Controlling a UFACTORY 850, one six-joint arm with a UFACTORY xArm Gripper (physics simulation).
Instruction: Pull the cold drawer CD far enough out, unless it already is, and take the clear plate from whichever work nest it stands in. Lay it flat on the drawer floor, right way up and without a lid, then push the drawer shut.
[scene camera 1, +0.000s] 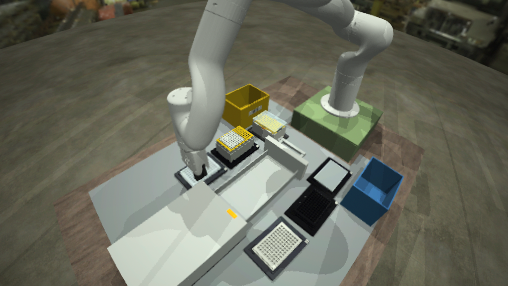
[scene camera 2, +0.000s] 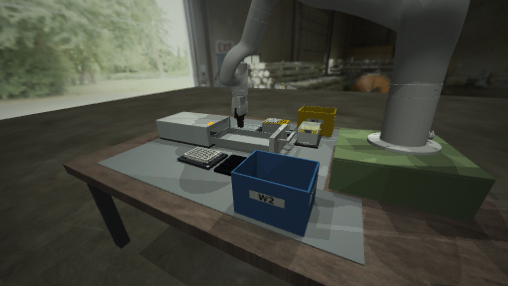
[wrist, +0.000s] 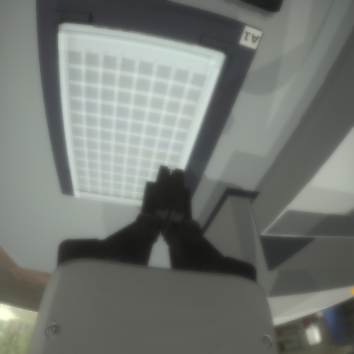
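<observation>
The clear plate (scene camera 1: 188, 175) (scene camera 2: 251, 128) (wrist: 125, 110) is on the dark work nest (scene camera 1: 223, 172) (wrist: 215, 105) marked A1, beside the drawer cabinet. Its wells show, and its edge towards the gripper hides the nest's rim there. My gripper (scene camera 1: 201, 177) (scene camera 2: 240, 126) (wrist: 166, 180) is shut, with its fingertips together at that end of the plate, near a corner. I cannot tell whether they touch it. The drawer (scene camera 1: 252, 187) (scene camera 2: 245, 143) (wrist: 325, 182) is pulled out of the white cabinet (scene camera 1: 175, 235) (scene camera 2: 185, 127), and no plate shows on its floor.
Two tip racks (scene camera 1: 235, 141) (scene camera 1: 269, 125) stand on the drawer's far side, near a yellow bin (scene camera 1: 245, 107) (scene camera 2: 316, 120). Opposite are a white plate (scene camera 1: 277, 245) (scene camera 2: 202, 154), a black plate (scene camera 1: 311, 209), a nest with a pale panel (scene camera 1: 331, 174) and a blue bin (scene camera 1: 367, 202) (scene camera 2: 272, 192).
</observation>
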